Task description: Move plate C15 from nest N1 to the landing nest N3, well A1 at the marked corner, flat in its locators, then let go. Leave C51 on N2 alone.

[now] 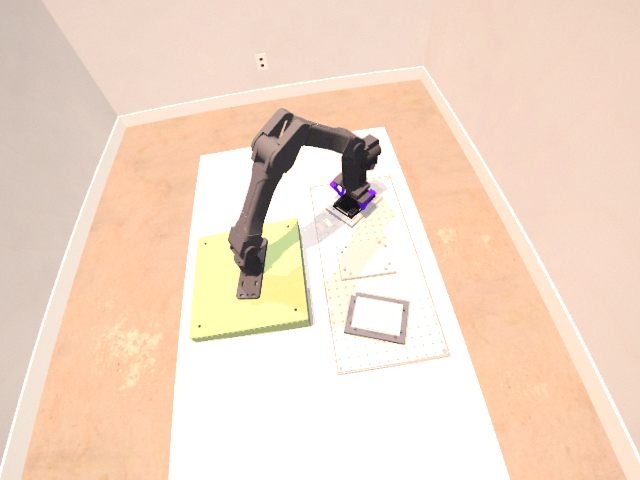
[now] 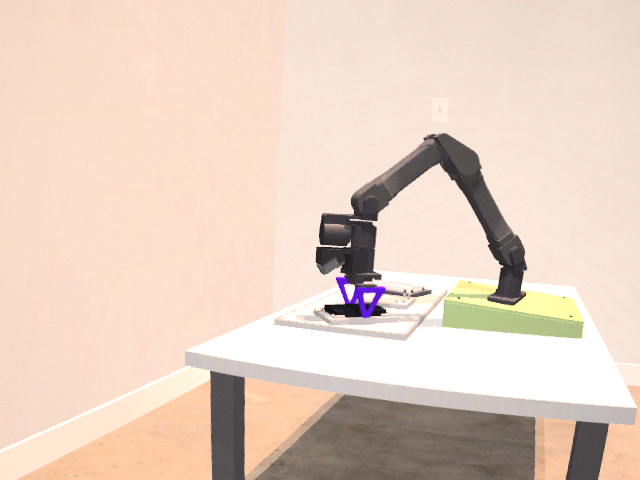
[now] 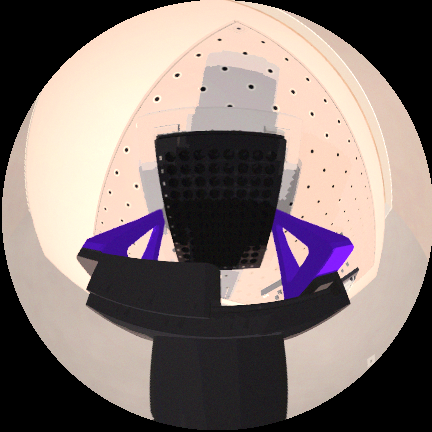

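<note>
A black well plate [image 1: 346, 206] [image 2: 341, 309] [image 3: 220, 170] lies flat-looking on the light nest [image 1: 353, 222] [image 2: 334, 318] at the far end of the pegboard. Its label, its marked corner and well A1 cannot be read. My gripper [image 1: 352, 200] [image 2: 358, 310] [image 3: 217, 214] is open, pointing down low over this plate, with one purple finger close beside each of two opposite sides. Contact cannot be judged. A white nest with small pins [image 1: 364, 260] [image 2: 400, 302] is in the middle. A dark grey nest frame [image 1: 376, 336] [image 2: 422, 291] surrounds a white area. Nest numbers and plate names are not readable.
The perforated board [image 1: 343, 361] [image 2: 361, 330] bears all three nests on the white table [image 1: 258, 403] [image 2: 465, 374]. The arm stands on a yellow-green block [image 1: 217, 304] [image 2: 506, 317] beside the board. A wall [image 1: 542, 129] [image 2: 139, 206] rises beyond the table.
</note>
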